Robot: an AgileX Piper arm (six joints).
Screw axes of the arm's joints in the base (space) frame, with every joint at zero. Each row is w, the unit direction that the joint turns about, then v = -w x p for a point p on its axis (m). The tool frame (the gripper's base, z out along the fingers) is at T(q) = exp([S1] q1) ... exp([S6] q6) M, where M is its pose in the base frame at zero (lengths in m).
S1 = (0, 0, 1, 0, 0, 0)
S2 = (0, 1, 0, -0.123, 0, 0)
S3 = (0, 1, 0, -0.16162, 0, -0.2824)
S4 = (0.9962, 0, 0.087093, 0, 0.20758, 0)
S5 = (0, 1, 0, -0.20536, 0, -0.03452)
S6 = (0.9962, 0, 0.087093, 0, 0.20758, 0)
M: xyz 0.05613 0 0.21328 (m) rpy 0 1.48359 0 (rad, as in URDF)
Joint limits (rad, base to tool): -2.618..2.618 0..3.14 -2.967..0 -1.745..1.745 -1.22..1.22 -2.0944..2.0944
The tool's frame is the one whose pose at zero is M.
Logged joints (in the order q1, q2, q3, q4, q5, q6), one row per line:
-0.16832 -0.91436 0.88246 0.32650 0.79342 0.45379
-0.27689 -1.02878 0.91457 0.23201 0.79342 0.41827
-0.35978 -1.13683 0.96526 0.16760 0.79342 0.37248
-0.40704 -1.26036 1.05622 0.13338 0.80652 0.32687
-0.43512 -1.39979 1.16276 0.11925 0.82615 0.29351
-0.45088 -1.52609 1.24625 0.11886 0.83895 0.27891
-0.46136 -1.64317 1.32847 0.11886 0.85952 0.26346
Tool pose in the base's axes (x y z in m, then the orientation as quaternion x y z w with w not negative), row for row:
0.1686 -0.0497 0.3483 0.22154 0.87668 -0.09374 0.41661
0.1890 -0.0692 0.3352 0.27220 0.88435 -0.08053 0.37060
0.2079 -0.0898 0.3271 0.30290 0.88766 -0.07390 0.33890
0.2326 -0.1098 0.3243 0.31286 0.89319 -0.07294 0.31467
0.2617 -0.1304 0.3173 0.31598 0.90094 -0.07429 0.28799
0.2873 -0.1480 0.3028 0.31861 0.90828 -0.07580 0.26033
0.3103 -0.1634 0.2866 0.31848 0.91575 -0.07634 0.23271
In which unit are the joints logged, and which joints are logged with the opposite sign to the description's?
The joints are logged in radians. Opposite sign: q2, q3, q4.
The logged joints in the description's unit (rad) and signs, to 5 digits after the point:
-0.16832 0.91436 -0.88246 -0.32650 0.79342 0.45379
-0.27689 1.02878 -0.91457 -0.23201 0.79342 0.41827
-0.35978 1.13683 -0.96526 -0.16760 0.79342 0.37248
-0.40704 1.26036 -1.05622 -0.13338 0.80652 0.32687
-0.43512 1.39979 -1.16276 -0.11925 0.82615 0.29351
-0.45088 1.52609 -1.24625 -0.11886 0.83895 0.27891
-0.46136 1.64317 -1.32847 -0.11886 0.85952 0.26346

